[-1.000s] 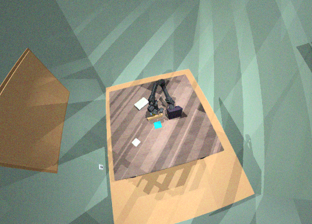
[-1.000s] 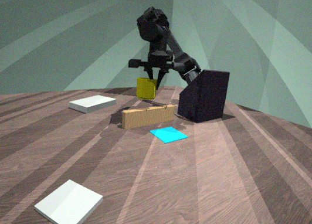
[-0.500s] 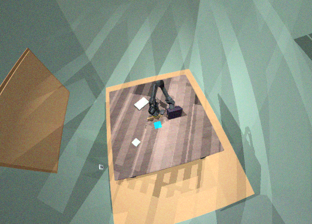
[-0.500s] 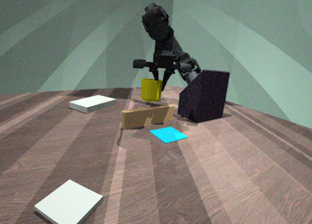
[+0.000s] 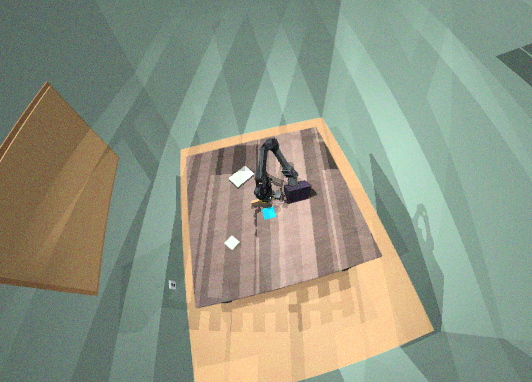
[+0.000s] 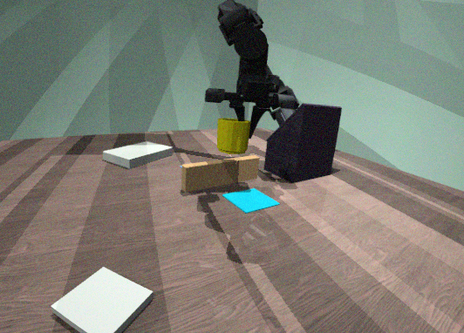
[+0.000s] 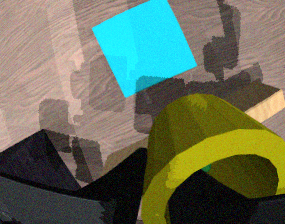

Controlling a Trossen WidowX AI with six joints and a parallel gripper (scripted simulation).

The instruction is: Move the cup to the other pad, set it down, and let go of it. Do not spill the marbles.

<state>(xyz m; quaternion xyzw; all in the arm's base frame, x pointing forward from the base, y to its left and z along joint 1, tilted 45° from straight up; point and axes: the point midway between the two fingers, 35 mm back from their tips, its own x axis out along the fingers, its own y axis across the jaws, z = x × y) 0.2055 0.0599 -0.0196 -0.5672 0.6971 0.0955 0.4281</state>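
Now: gripper tip 130 mm above the cyan pad, 60 mm to the right of it and 20 mm short of it. Round my gripper tip: blue pad 150 mm to the right, 130 mm below, 30 mm ahead; then wooden bar 100 mm below, 40 mm to the right, 30 mm ahead; then yellow cup 20 mm to the right, 20 mm ahead.
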